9 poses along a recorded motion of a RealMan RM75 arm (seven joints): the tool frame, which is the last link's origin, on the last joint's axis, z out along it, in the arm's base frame.
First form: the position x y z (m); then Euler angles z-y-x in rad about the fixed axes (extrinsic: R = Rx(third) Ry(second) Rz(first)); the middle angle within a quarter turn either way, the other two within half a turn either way.
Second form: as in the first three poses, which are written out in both.
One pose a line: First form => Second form
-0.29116, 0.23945, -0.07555, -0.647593, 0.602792, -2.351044 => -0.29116, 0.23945, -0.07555, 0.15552, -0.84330, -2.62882
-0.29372, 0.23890, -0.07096, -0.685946, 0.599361, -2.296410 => -0.29372, 0.23890, -0.07096, 0.14571, -0.86875, -2.58388
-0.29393, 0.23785, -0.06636, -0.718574, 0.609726, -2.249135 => -0.29393, 0.23785, -0.06636, 0.12488, -0.89957, -2.54477
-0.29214, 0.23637, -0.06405, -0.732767, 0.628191, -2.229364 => -0.29214, 0.23637, -0.06405, 0.10584, -0.92128, -2.52994
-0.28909, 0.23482, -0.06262, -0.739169, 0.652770, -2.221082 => -0.28909, 0.23482, -0.06262, 0.08595, -0.94065, -2.52556
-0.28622, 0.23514, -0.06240, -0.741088, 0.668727, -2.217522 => -0.28622, 0.23514, -0.06240, 0.07204, -0.95165, -2.52296
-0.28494, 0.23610, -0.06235, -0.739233, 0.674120, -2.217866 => -0.28494, 0.23610, -0.06235, 0.06593, -0.95379, -2.52182
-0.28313, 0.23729, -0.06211, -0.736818, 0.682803, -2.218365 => -0.28313, 0.23729, -0.06211, 0.05676, -0.95758, -2.52046
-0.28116, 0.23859, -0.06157, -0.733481, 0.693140, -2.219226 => -0.28116, 0.23859, -0.06157, 0.04547, -0.96183, -2.51864
